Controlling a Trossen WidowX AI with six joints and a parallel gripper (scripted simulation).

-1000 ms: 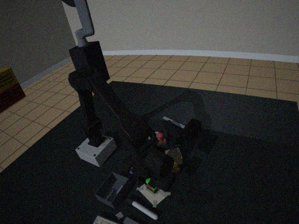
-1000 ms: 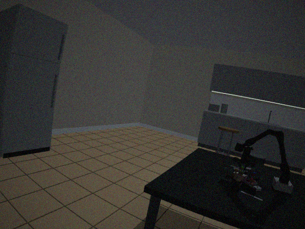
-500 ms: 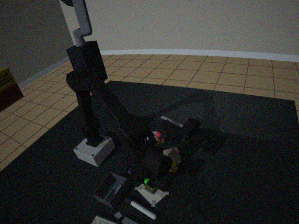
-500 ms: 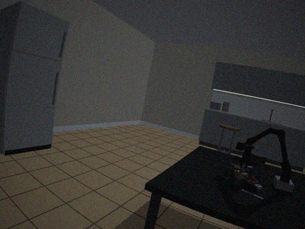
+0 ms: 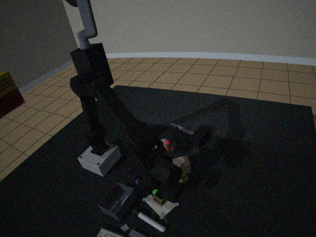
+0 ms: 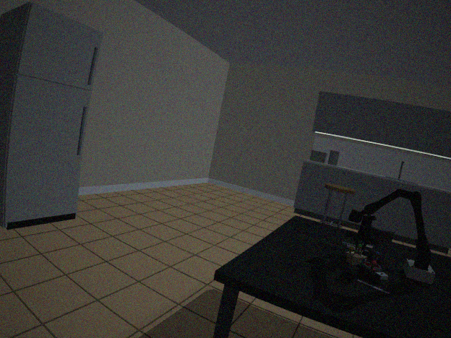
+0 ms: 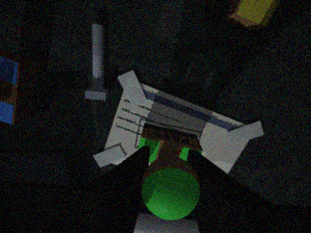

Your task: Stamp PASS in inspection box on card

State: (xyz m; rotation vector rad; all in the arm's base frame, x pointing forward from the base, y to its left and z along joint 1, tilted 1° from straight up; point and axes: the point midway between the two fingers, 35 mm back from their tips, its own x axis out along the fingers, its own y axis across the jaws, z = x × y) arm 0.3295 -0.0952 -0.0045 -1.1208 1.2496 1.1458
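Right now the green-knobbed PASS stamp is right at my gripper tip. The rest, counted from my gripper tip: white cylinder (2 cm behind, 8 cm to the right, 1 cm below); white card (1 cm ahead, 1 cm to the right, 3 cm below); yellow stamp (5 cm ahead, 9 cm to the left).
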